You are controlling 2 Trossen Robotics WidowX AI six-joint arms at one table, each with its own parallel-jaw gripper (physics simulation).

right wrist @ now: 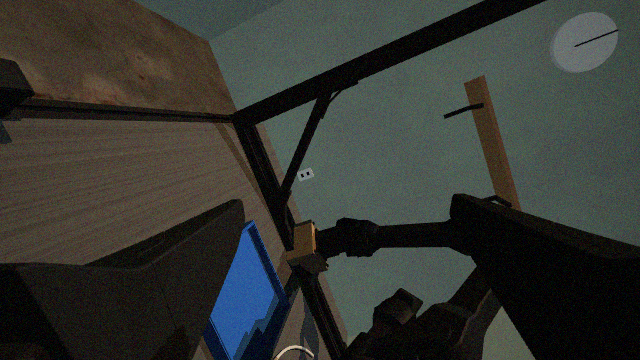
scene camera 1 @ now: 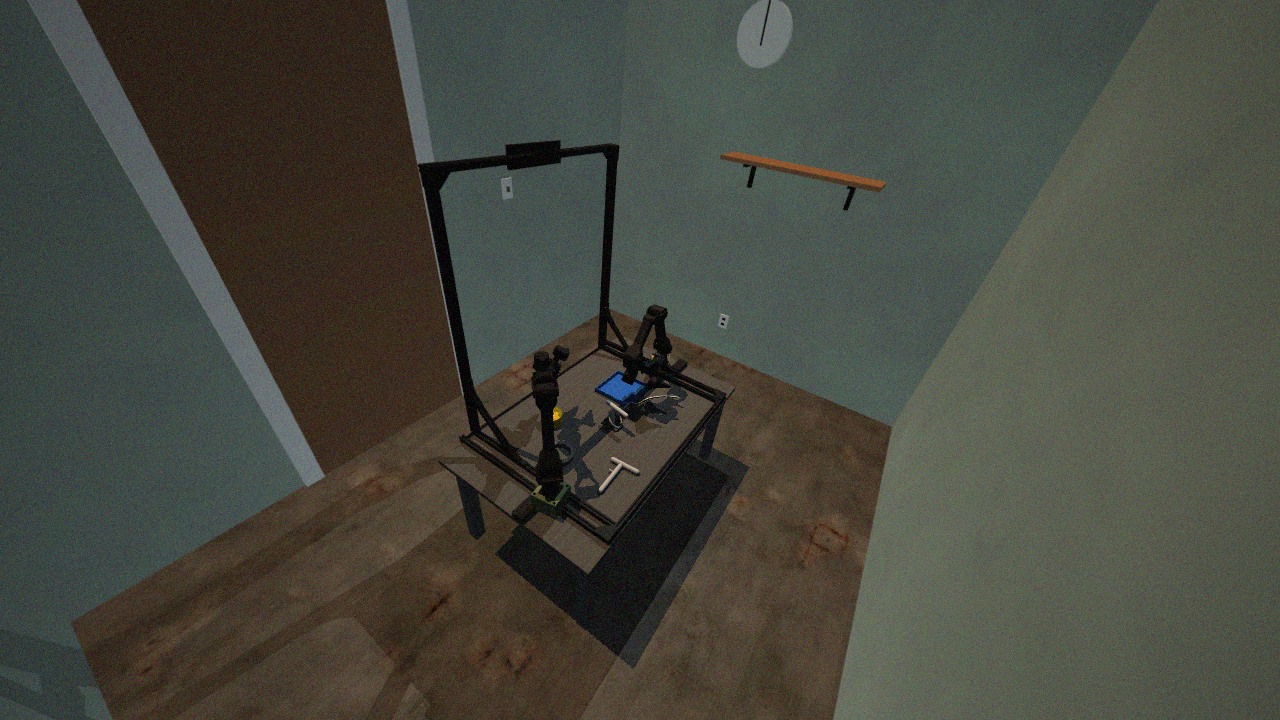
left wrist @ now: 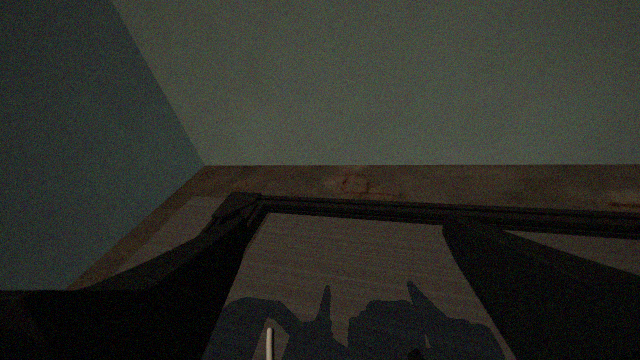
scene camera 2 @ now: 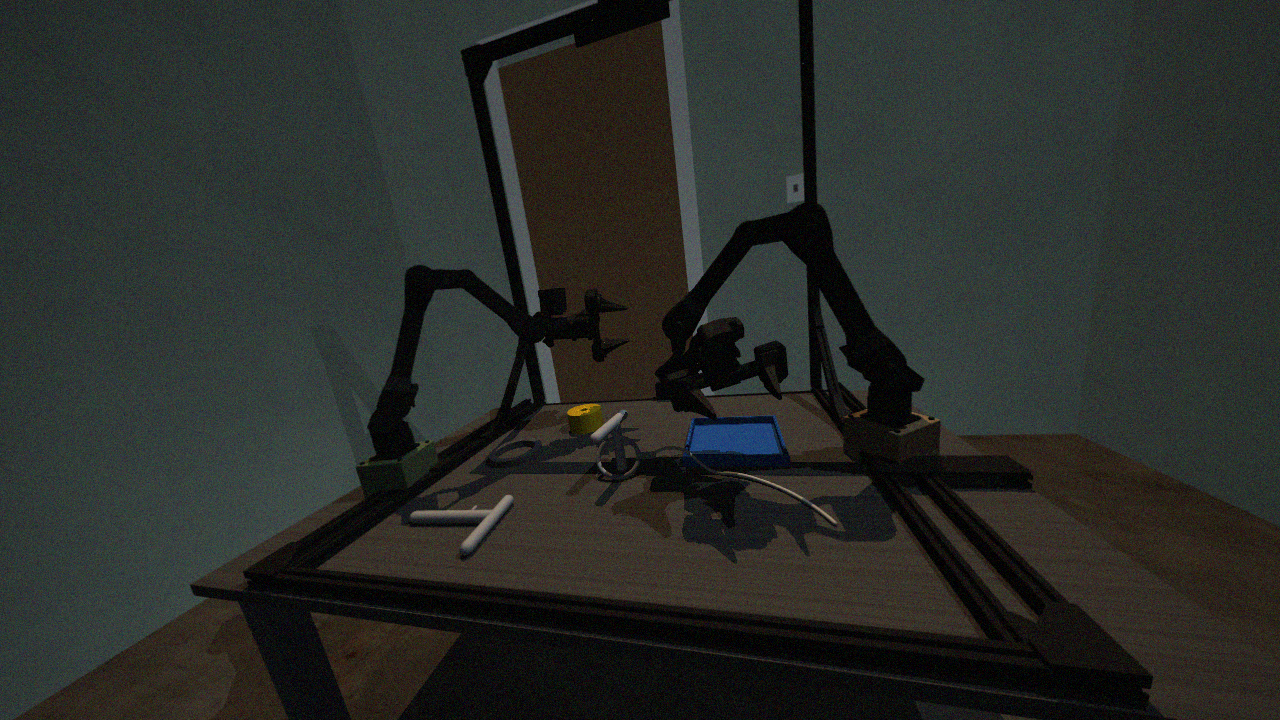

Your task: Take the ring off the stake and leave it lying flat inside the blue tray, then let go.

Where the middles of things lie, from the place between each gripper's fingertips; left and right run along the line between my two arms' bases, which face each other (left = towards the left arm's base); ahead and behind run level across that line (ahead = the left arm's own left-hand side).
Right now the yellow ring [scene camera 2: 587,418] is 230 mm below my right hand, 150 mm to the right of it and 30 mm ahead of it. Also, from my right hand: blue tray [scene camera 2: 747,441] (250 mm below, 220 mm to the left, 190 mm ahead).
Right now the blue tray is 250 mm behind my left hand and 160 mm below it. From my left hand the other things lie so: yellow ring 410 mm behind, 360 mm to the right, 150 mm below.
